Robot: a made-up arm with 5 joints.
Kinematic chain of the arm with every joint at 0, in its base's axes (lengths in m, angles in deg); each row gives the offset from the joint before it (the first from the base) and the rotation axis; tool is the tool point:
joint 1: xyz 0 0 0.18 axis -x
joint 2: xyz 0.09 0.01 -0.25 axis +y
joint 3: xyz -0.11 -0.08 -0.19 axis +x
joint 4: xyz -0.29 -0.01 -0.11 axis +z
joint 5: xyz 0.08 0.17 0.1 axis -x
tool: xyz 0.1 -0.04 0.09
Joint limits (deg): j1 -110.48..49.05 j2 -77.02..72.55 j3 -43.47..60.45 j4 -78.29..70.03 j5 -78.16..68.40
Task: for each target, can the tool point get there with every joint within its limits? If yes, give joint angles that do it. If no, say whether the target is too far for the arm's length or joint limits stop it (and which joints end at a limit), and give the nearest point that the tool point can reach.
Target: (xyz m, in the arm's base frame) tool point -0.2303 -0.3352 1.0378
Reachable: no: joint limits stop it (at a limit: joint 2, joint 4, joint 5) | nearest point -0.1854 -0.1103 0.4622 | short by 0.620 m
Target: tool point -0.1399 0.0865 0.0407
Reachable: yes | joints -33.15 36.38 32.76 7.64 -14.10
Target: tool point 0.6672 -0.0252 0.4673
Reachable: no: joint limits stop it (at a limit: joint 1, joint 2, joint 3, joint 5) | nearest point 0.3064 0.3991 0.4244 | short by 0.559 m
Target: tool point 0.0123 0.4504 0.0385
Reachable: yes | joints -89.96 -45.08 -16.31 -58.79 -0.99
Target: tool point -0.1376 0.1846 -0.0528
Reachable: yes | joints -61.48 24.48 -10.94 -44.11 -17.07
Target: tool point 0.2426 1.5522 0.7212
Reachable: no: too far | nearest point 0.1612 0.8514 0.4769 | short by 0.747 m
